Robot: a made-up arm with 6 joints.
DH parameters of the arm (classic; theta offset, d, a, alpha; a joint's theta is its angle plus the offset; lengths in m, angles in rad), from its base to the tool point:
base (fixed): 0 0.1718 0 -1.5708
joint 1: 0 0.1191 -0.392 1.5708
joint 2: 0 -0.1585 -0.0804 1.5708
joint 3: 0 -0.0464 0.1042 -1.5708
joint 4: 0 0.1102 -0.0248 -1.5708
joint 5: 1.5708 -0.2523 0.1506 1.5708
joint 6: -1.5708 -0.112 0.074 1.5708
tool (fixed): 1.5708 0.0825 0 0
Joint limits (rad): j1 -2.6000..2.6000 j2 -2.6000..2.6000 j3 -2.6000..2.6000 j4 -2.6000..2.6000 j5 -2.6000..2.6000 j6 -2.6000..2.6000
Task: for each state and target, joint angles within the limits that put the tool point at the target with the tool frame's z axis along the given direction. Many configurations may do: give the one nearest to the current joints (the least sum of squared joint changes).
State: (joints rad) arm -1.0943 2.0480 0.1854 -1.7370 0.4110 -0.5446
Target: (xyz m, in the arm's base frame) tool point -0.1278 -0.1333 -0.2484 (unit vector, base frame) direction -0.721 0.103 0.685
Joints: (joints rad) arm -0.7729 2.5085 1.0933 -1.7030 -0.1630 -1.1804
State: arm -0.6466 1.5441 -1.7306 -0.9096 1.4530 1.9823
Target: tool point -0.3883 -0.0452 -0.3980 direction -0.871 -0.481 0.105
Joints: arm -0.9346 2.3698 -1.8610 -1.4590 1.2476 2.4381
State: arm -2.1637 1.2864 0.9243 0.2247 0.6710 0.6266
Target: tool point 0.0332 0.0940 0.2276 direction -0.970 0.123 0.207
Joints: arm -1.9439 1.9952 1.4685 0.5587 1.1113 1.1108
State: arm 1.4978 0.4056 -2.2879 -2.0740 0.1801 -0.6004
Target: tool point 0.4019 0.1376 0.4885 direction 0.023 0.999 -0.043
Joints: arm 2.3152 0.9666 -1.8046 -1.5435 -0.6124 0.2240
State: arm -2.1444 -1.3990 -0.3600 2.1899 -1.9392 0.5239
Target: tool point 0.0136 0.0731 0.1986 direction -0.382 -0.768 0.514
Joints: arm -1.4586 -1.0686 0.4449 2.0292 -1.5512 1.1529
